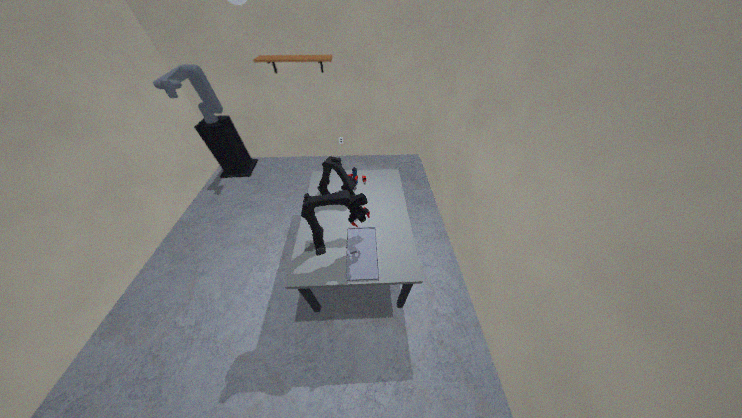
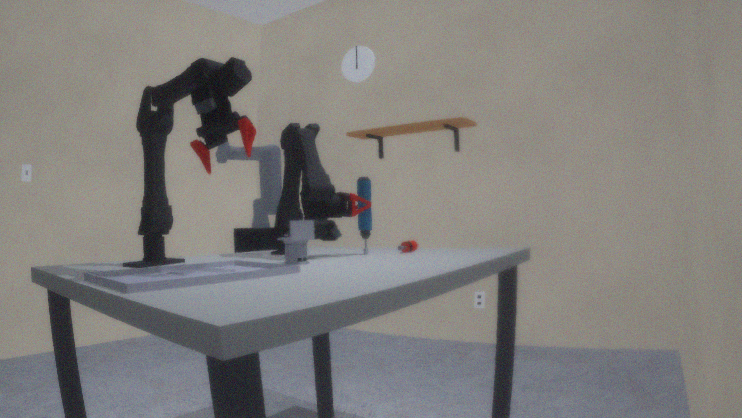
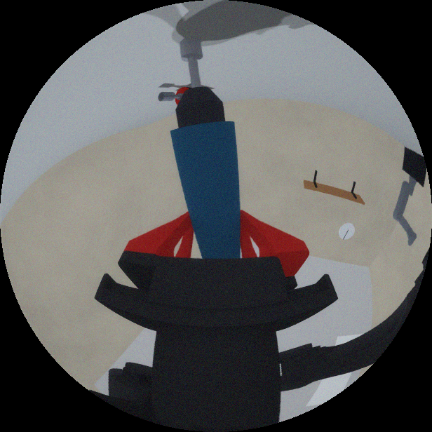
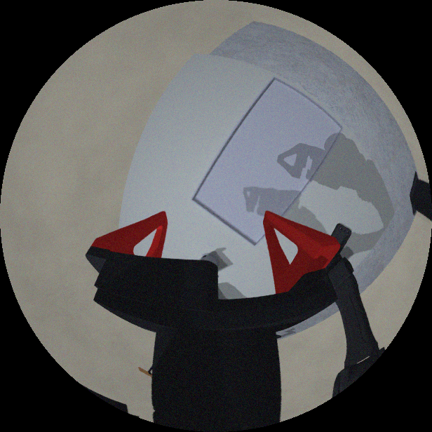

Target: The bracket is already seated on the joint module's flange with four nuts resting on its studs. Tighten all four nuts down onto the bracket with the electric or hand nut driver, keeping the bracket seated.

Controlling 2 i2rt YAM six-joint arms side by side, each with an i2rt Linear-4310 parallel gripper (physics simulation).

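Places are measured from the left arm's base along level axes (x left, y back, z up), in centimetres.
Where they show: left gripper, fingertip midpoint: (image 1: 355,175) (image 2: 367,203); right gripper, fingertip midpoint: (image 1: 363,222) (image 2: 228,165); left arm's base at its link origin: (image 1: 324,192); right arm's base at its link origin: (image 1: 319,243) (image 2: 154,264).
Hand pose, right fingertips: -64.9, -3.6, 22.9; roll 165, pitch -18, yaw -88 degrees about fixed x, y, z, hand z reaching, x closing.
Observation:
Each offset is from my right fingertips to the centre of the thing, as dx, dy, dz. "spot": to the spot under its first point. Level surfaces: height alone.
My left gripper (image 2: 366,204) (image 3: 216,215) is shut on a blue nut driver @(spot: +52.1, -24.0, -2.3) (image 2: 364,186) (image 3: 207,175), held upright with its socket tip low over or on the table; which, I cannot tell. My right gripper (image 2: 228,162) (image 4: 215,216) is open and empty, high above the table. The grey joint module @(+25.7, -8.4, -19.2) (image 2: 295,251) stands on the table between the tray and the driver, with the light bracket @(+25.7, -8.4, -14.8) (image 2: 302,228) upright on it. The nuts and studs are too small to make out. A red driver @(+58.5, -36.2, -21.3) (image 2: 409,246) (image 1: 364,178) lies on the table beyond the blue one.
A shallow pale tray @(-7.5, +6.0, -22.1) (image 2: 127,287) (image 1: 377,259) (image 4: 235,229) lies on the table @(dz -22.9) (image 2: 311,295) below the right gripper's side. A grey arm on a black pedestal (image 1: 228,147) stands off the table. A wooden shelf (image 1: 293,58) (image 2: 410,127) is on the wall.

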